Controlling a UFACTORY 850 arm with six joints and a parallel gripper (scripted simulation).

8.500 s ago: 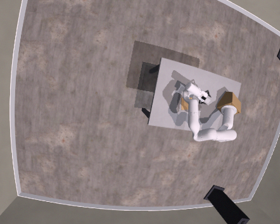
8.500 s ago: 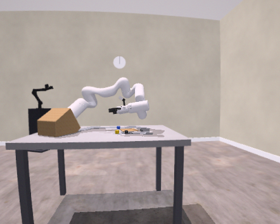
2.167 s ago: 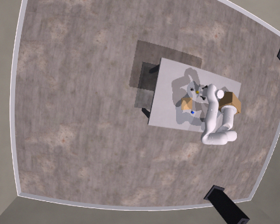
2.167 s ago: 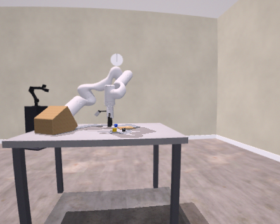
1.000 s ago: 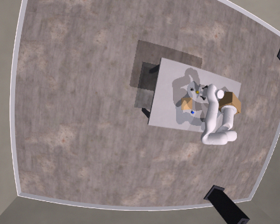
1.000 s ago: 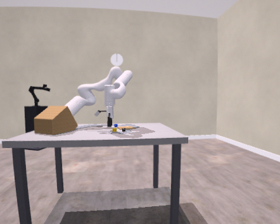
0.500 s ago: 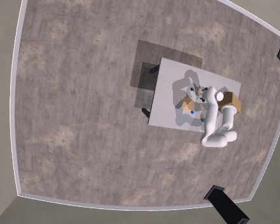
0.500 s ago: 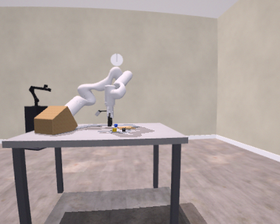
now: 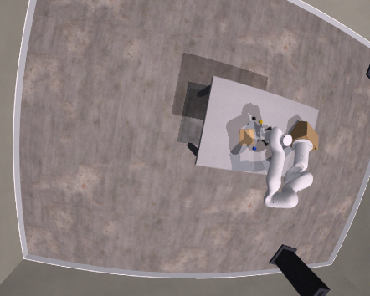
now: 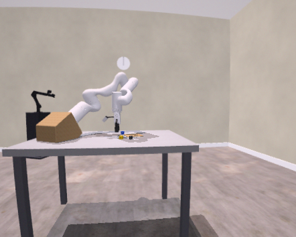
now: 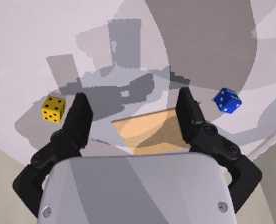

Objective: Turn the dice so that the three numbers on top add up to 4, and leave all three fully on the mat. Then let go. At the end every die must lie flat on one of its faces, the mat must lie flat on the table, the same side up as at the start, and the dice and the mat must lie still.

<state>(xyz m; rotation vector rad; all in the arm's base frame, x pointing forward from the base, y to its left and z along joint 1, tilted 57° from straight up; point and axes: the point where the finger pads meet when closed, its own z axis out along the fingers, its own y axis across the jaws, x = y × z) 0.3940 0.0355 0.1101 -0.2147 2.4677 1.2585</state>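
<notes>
Now: the blue die 140 mm to the left of my hand and 40 mm below it. From my hand the other things lie so: yellow die (100 mm to the right, 70 mm ahead, 40 mm below); tan mat (120 mm ahead, 80 mm to the left, 50 mm below); black die (150 mm ahead, 90 mm to the right, 40 mm below).
</notes>
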